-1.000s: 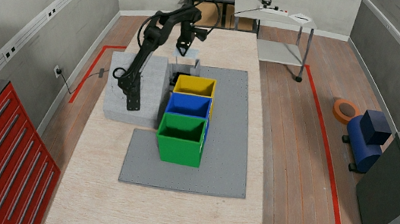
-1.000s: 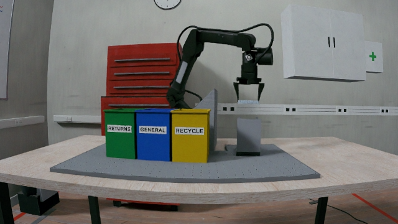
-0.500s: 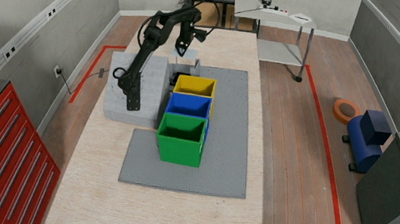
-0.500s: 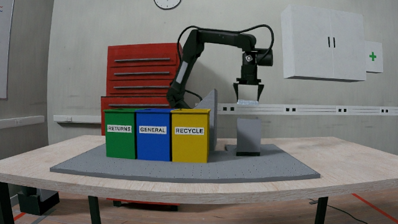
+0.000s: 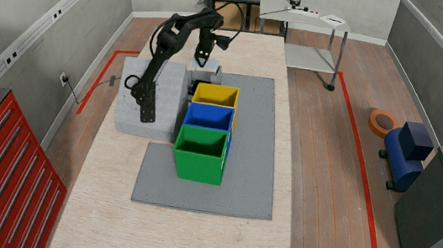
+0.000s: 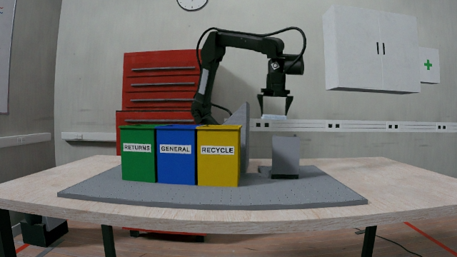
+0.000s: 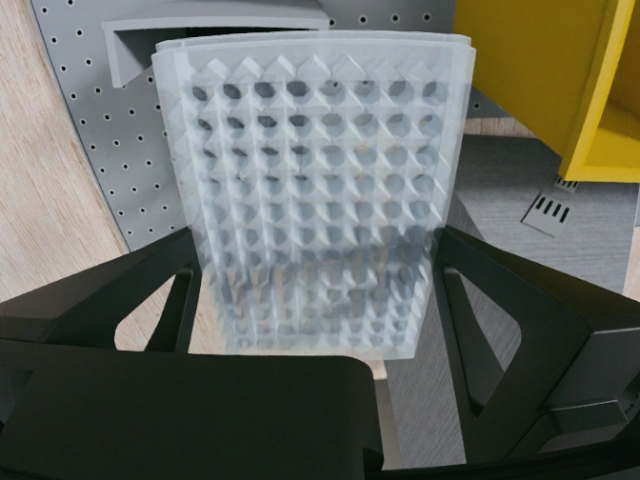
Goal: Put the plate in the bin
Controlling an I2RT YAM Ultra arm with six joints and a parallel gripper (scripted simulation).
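Right now the green returns bin is 5 cm ahead of my hand, 45 cm to the right of it and 13 cm below it. Also, from my hand: clear 96-well plate (1 cm below); then yellow recycle bin (7 cm ahead, 19 cm to the right, 13 cm below); then blue general bin (6 cm ahead, 32 cm to the right, 13 cm below).
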